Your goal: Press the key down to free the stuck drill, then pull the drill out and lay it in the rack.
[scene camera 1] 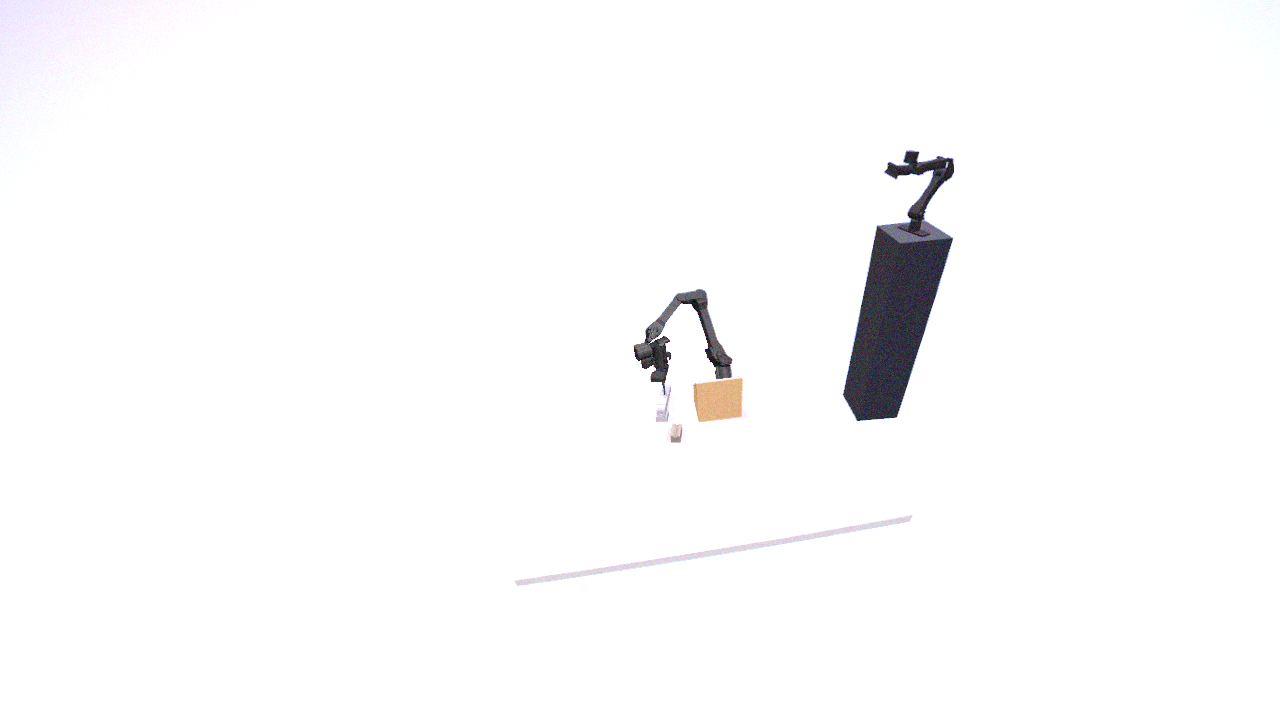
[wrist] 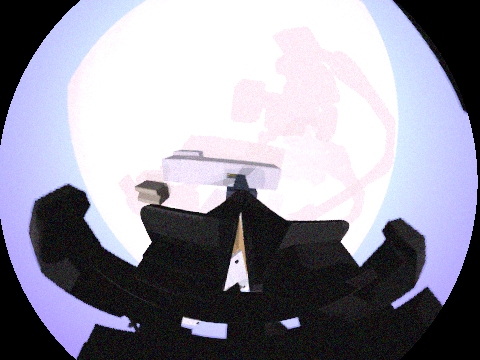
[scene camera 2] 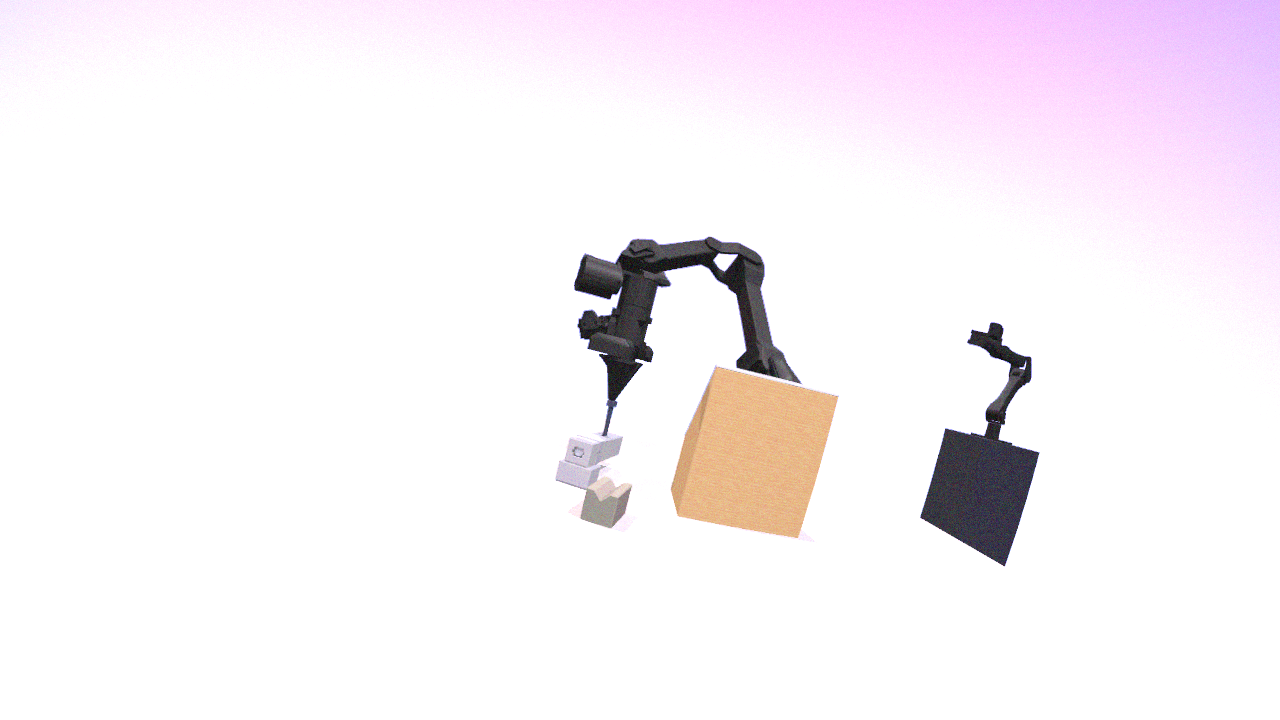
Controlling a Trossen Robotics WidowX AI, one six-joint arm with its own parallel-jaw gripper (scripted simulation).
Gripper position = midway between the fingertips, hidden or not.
In view: the gripper [scene camera 2: 611, 400], a v-notched rack [scene camera 2: 604, 504] and a pale grey block [scene camera 2: 582, 471].
The gripper shows as well in the wrist view [wrist: 241, 194].
